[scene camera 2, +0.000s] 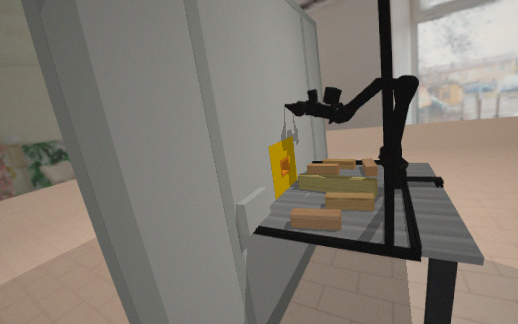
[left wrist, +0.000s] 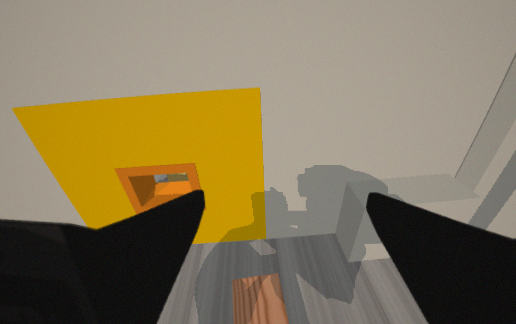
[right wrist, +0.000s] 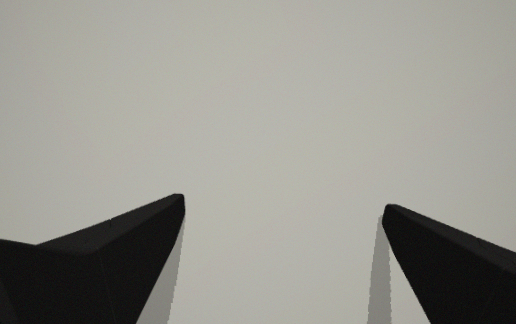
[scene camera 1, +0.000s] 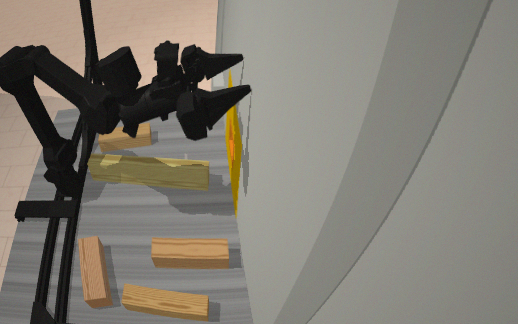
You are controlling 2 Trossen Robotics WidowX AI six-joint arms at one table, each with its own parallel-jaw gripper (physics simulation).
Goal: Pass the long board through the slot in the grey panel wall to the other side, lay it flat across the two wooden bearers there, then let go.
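Places are measured from the left arm's base along level axes (x right, y ahead, z up), in metres.
Pixels of known places: left gripper, between the fingertips: (left wrist: 285,199); right gripper, between the fingertips: (scene camera 2: 288,104) (right wrist: 283,208) (scene camera 1: 246,71); right arm's base, origin of its link: (scene camera 2: 396,185) (scene camera 1: 68,186).
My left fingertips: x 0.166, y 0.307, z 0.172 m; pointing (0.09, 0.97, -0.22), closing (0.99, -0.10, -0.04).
Behind a point stands the place of what it marks.
The long board (scene camera 1: 150,174) @[x 0.011, y 0.677, z 0.024 m] (scene camera 2: 335,184) @[x 0.051, y 0.701, z 0.017 m], yellow-green, lies flat on the table on the right arm's side. The grey panel wall (scene camera 1: 310,100) @[x -0.345, y 0.483, z 0.493 m] (scene camera 2: 240,75) @[x 0.280, y 0.482, z 0.463 m] (left wrist: 375,100) @[x 0.283, y 0.432, z 0.186 m] (right wrist: 280,75) @[x -0.081, y 0.482, z 0.413 m] carries a yellow plate (scene camera 1: 235,185) @[x -0.065, y 0.485, z 0.064 m] (scene camera 2: 276,155) @[x 0.105, y 0.483, z 0.157 m] (left wrist: 200,125) @[x 0.097, y 0.431, z 0.171 m] around the orange-lined slot (scene camera 1: 231,145) @[x 0.052, y 0.481, z 0.064 m] (scene camera 2: 285,166) @[x -0.001, y 0.469, z 0.078 m] (left wrist: 172,189). My right gripper (scene camera 1: 246,73) @[x -0.086, y 0.485, z 0.354 m] (scene camera 2: 286,106) @[x -0.086, y 0.485, z 0.354 m] (right wrist: 283,208) @[x -0.086, y 0.485, z 0.354 m] is open and empty, facing the wall above the plate. My left gripper (left wrist: 285,199) @[x 0.166, y 0.306, z 0.172 m] is open and empty, facing the wall beside the slot. A reddish wooden piece (left wrist: 260,302) @[x 0.148, y 0.320, z 0.028 m] lies below it; I cannot tell if it is a bearer.
Several shorter wooden blocks (scene camera 1: 190,254) @[x -0.207, y 0.589, z 0.031 m] (scene camera 1: 95,272) @[x -0.251, y 0.795, z 0.028 m] (scene camera 1: 165,302) @[x -0.312, y 0.646, z 0.025 m] (scene camera 2: 316,220) @[x 0.330, y 0.699, z 0.009 m] (scene camera 2: 350,202) @[x 0.190, y 0.775, z 0.008 m] lie around the board on the grey table (scene camera 1: 135,220) @[x -0.090, y 0.718, z -0.019 m] (scene camera 2: 450,235) @[x 0.284, y 1.023, z -0.019 m]. A grey upright block (scene camera 2: 255,212) @[x 0.365, y 0.513, z 0.031 m] adjoins the wall. A black frame (scene camera 2: 325,239) @[x 0.374, y 0.733, z -0.031 m] runs along the table.
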